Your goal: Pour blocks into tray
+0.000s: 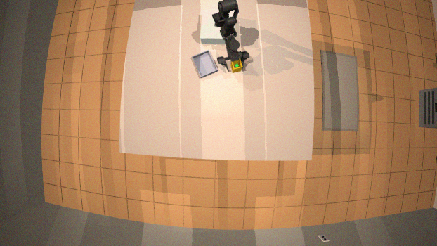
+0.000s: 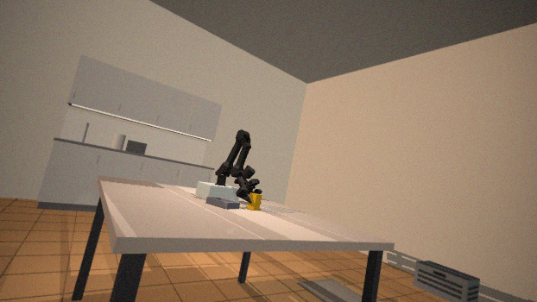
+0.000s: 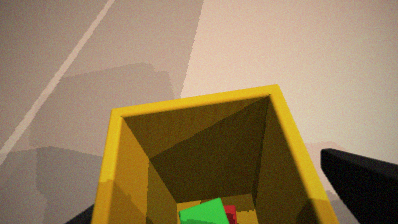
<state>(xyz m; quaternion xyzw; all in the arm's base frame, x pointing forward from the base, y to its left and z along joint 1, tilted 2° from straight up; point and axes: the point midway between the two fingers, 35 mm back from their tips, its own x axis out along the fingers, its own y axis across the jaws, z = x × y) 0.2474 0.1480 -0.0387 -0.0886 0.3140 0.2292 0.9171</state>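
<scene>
My gripper tip is now 30 mm past the green block. Also, from my gripper tip: yellow square cup: 30 mm behind, 20 mm below; red block: 20 mm behind, 10 mm below.
</scene>
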